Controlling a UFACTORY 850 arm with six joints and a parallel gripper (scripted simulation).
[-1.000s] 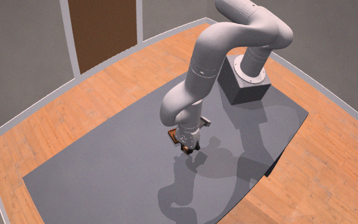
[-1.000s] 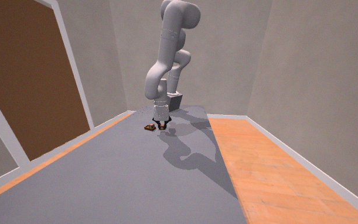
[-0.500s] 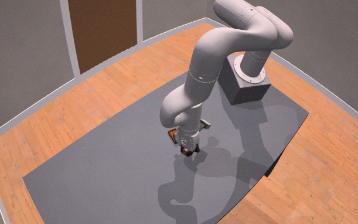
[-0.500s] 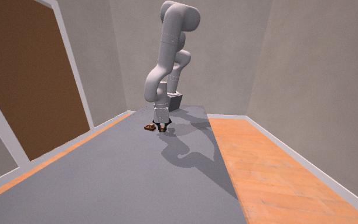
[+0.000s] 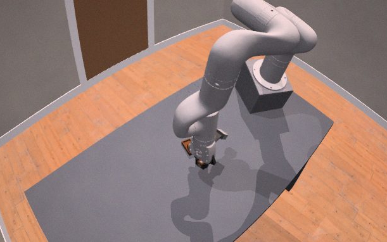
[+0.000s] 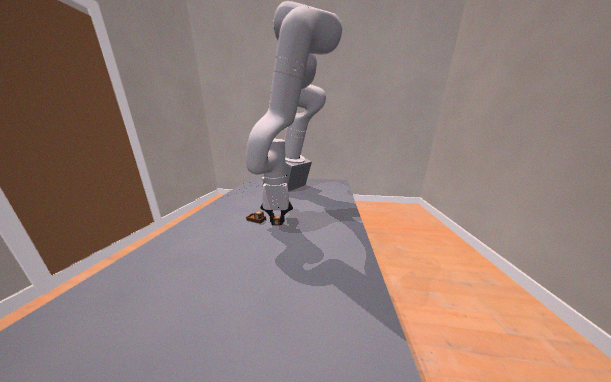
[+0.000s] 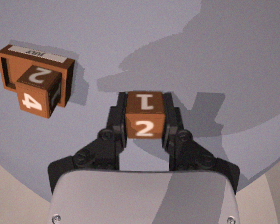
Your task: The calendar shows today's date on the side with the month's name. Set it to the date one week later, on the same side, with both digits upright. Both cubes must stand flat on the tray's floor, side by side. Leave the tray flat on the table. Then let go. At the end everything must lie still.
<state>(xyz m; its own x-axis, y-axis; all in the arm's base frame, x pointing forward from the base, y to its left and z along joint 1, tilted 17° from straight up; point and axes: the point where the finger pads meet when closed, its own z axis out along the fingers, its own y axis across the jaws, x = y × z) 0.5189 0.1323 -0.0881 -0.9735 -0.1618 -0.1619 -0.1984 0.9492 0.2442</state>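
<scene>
Right now my hand is 1 cm above the number cube. The rest, counted from my hand: brown wooden calendar tray: 2 cm behind, 11 cm to the right, 2 cm below.
</scene>
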